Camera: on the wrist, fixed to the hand. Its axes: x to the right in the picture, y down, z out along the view.
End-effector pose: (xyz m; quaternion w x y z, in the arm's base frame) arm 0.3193 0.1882 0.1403 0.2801 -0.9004 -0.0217 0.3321
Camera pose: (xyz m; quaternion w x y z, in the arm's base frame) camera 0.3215 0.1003 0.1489 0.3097 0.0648 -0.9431 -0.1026
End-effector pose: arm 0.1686 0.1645 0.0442 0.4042 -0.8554 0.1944 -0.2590
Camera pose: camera 0.1119 0.1062 0.0096 0.2279 0.2594 0.9079 0.2376
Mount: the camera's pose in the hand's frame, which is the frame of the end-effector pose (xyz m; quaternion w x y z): -0.0231 0.0692 -0.0498 0.0148 -0.0184 -0.1866 -0.9821
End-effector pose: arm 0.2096 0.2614 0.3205 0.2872 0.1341 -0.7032 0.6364
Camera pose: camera 0.2013 0.3164 0.2519 0.5005 0.8061 0.0560 -0.3106
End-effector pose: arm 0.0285 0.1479 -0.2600 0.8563 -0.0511 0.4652 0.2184
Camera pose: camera -0.0501 0.1881 -0.2611 0.3131 -0.4327 -0.2071 -0.8197
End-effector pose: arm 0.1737 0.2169 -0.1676 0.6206 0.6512 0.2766 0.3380
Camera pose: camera 0.1163 0.2245 -0.1009 0.4048 -0.2104 0.5217 -0.7210
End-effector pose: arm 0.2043 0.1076 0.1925 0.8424 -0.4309 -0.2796 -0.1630
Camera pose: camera 0.2382 0.1075 0.1109 0.2077 -0.2223 0.5815 0.7545
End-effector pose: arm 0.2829 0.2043 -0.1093 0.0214 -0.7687 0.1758 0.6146
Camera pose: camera 0.3048 0.1327 -0.0625 0.6226 -0.0697 -0.7677 0.1348
